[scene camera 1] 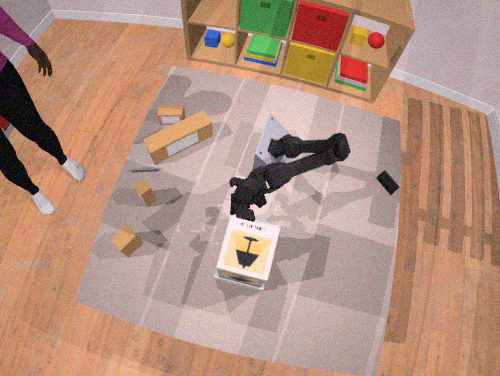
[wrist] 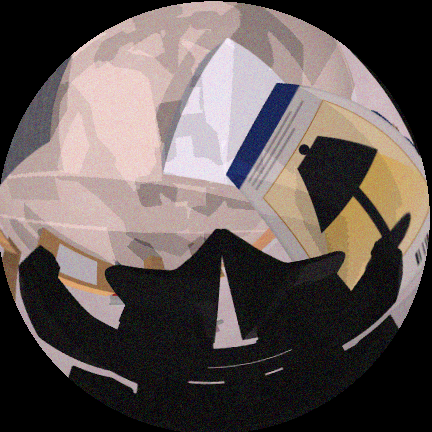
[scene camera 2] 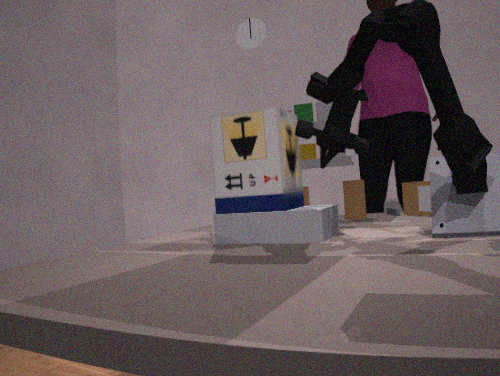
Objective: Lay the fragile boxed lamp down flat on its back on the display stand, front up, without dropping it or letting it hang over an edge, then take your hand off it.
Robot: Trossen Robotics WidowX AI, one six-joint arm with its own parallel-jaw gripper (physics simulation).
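Frame: origin at the arm's base, x back, y left, z down, level; millimetres.
Seen in the pictures: gripper, between the fingertips: [scene camera 1: 231, 214] [wrist: 219, 233] [scene camera 2: 321, 167]; arm's base, origin of its link: [scene camera 1: 273, 148] [scene camera 2: 470, 181].
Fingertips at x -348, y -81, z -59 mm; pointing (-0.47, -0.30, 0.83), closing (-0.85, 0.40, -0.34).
Pixels of each thing's top centre, then the offset from my fingertips to it.
- boxed lamp, centre of its top: [scene camera 2: 255, 115] [scene camera 1: 248, 247] dz -140, dx -135, dy +94 mm
- long cardboard box, centre of its top: [wrist: 73, 284] [scene camera 1: 177, 130] dz +55, dx +310, dy -340 mm
- pen, centre of its top: [scene camera 2: 392, 208] [scene camera 1: 144, 168] dz +143, dx +134, dy -445 mm
- black block, centre of its top: [scene camera 1: 389, 181] dz +130, dx +403, dy +649 mm
The boxed lamp [scene camera 1: 247, 251] [scene camera 2: 245, 157] [wrist: 397, 189] is white with yellow lamp pictures and a blue band. It stands upright, blue band down, on the left part of the low grey display stand [scene camera 2: 286, 225] [wrist: 209, 132]. My gripper [scene camera 1: 243, 213] [scene camera 2: 304, 129] [wrist: 219, 233] is shut and empty. It sits at the upper part of the box's side that faces the arm, close against it or touching; I cannot tell which. The stand's right part is bare.
A long cardboard box [scene camera 1: 178, 136], a small one [scene camera 1: 170, 113], two cardboard cubes [scene camera 1: 145, 192] [scene camera 1: 126, 240] and a pen [scene camera 1: 145, 169] lie left on the rug. A black block [scene camera 1: 387, 182] lies right. A toy shelf [scene camera 1: 188, 37] stands behind. A person in magenta [scene camera 2: 390, 86] stands beyond the arm.
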